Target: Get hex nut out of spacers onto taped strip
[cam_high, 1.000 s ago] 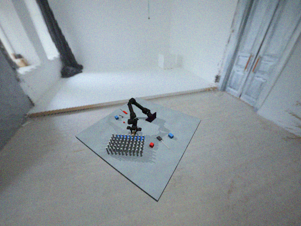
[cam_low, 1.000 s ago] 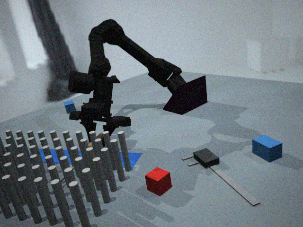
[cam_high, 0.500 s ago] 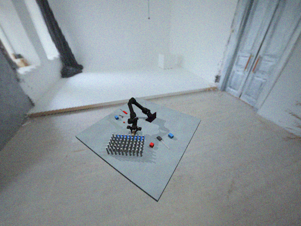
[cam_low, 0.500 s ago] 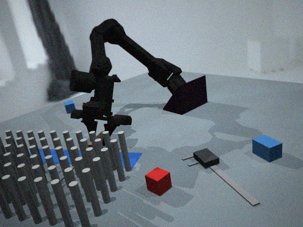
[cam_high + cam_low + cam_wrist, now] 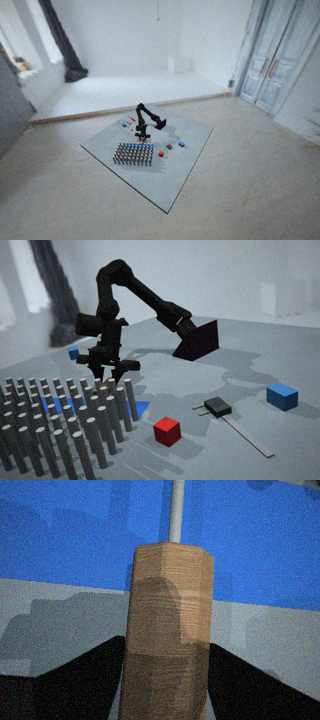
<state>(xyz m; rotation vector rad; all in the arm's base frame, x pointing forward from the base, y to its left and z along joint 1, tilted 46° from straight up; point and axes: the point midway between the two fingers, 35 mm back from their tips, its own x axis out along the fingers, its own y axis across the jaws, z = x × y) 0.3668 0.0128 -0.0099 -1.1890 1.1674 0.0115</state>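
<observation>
Now: gripper tip 8 cm short of the blue taped strip, 1 cm to the right of it and 1 cm above it. The rest, counted from my gripper tip: red-handled tool: 52 cm to the right, 27 cm behind, 1 cm below; L-shaped piece: 42 cm to the right, 15 cm behind, 1 cm below; small red cube: 28 cm to the right, 8 cm behind, 1 cm below.
</observation>
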